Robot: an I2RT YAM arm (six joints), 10 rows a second.
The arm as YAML. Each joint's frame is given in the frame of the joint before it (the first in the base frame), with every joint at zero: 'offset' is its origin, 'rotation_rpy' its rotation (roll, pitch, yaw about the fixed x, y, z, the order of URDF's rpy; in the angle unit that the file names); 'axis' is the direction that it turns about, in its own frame. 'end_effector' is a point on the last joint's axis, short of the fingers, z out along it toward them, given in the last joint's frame.
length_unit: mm
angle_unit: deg
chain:
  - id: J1
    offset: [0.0, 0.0, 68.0]
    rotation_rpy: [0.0, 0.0, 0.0]
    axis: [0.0, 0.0, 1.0]
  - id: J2
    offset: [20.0, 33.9, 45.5]
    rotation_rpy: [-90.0, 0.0, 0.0]
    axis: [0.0, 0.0, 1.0]
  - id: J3
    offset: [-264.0, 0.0, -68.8]
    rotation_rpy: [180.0, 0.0, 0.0]
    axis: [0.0, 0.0, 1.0]
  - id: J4
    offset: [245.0, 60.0, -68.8]
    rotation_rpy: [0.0, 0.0, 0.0]
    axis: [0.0, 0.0, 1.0]
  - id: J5
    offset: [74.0, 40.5, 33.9]
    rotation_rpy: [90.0, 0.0, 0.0]
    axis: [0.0, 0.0, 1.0]
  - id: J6
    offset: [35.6, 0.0, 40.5]
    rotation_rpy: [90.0, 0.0, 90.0]
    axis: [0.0, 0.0, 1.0]
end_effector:
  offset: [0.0, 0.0, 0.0]
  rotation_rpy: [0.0, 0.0, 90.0]
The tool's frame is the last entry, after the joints.
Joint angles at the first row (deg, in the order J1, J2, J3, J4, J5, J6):
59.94 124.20 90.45 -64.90 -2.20 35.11
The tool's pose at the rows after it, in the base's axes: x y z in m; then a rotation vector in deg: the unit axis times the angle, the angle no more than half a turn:
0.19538 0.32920 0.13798 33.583 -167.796 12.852
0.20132 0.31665 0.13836 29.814 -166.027 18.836
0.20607 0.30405 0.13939 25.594 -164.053 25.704
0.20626 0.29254 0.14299 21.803 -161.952 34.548
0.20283 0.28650 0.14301 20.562 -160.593 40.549
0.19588 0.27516 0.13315 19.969 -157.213 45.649
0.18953 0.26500 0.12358 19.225 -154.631 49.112
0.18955 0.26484 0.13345 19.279 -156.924 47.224
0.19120 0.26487 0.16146 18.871 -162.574 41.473
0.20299 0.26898 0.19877 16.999 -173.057 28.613
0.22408 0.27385 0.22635 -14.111 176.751 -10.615
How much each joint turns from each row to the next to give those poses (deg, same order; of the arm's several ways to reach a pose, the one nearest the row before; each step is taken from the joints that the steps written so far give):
-0.67 0.07 0.00 -3.28 1.71 1.47
-1.62 0.22 -0.04 -4.07 1.49 0.85
-1.49 0.28 0.00 -4.46 1.98 1.55
-0.74 0.07 -0.06 -5.29 3.11 2.54
0.13 0.00 -0.79 -2.64 2.29 1.68
-0.02 0.00 -3.56 -0.85 0.90 0.72
-0.05 -0.07 -3.48 0.17 0.44 0.70
0.00 -1.99 -0.08 0.46 0.17 0.00
-0.24 -4.81 0.91 0.46 -0.04 -0.06
-1.29 -5.31 3.24 3.85 -0.40 -0.44
-2.60 -2.86 3.45 6.92 -3.04 -1.71

